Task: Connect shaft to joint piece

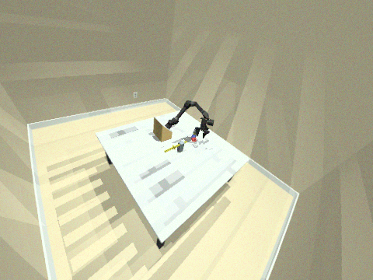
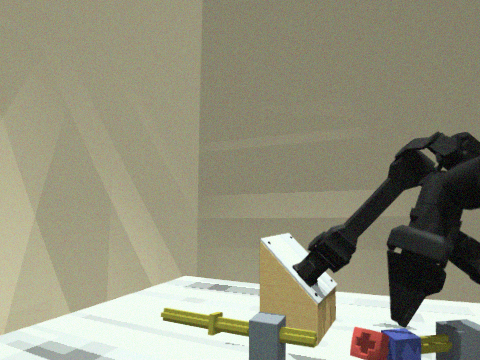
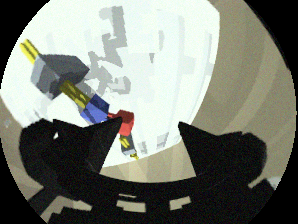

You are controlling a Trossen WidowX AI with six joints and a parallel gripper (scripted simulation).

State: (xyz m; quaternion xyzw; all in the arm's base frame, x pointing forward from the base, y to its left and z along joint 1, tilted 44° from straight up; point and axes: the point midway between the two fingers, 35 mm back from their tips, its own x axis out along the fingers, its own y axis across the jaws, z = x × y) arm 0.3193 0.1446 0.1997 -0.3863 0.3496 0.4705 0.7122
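Now: the red joint piece 5 cm below my gripper tip, 5 cm behind it and 4 cm to the right of it.
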